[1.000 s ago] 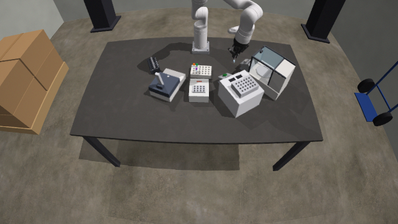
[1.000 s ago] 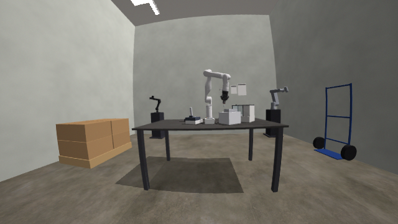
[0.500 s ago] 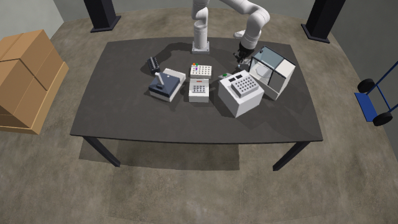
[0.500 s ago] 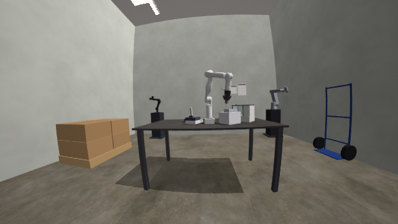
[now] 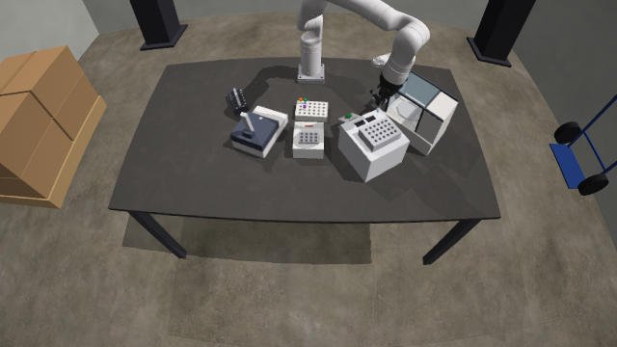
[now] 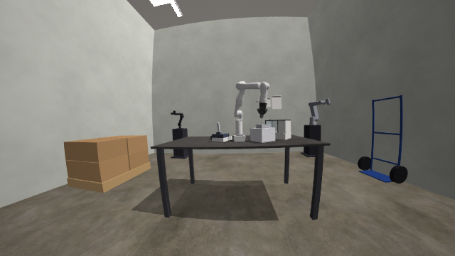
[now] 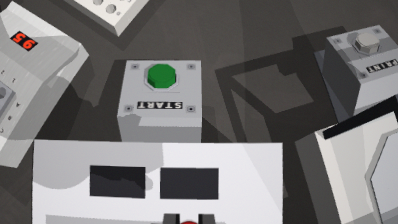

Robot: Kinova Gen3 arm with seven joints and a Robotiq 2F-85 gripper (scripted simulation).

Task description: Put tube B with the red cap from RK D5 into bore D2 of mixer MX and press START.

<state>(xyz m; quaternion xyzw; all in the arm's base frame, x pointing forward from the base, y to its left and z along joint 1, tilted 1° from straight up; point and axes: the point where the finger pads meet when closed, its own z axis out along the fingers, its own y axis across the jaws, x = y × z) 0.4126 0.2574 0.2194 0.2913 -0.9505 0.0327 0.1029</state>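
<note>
The grey bore block is 100 mm below my hand, 60 mm ahead of it and 10 mm to the left of it. From my hand the other things lie so: dry block DB (240 mm to the right, 220 mm below); then tube rack RK (240 mm to the right, 240 mm below, 160 mm behind); then START key (180 mm below, 90 mm to the right, 90 mm behind).
</note>
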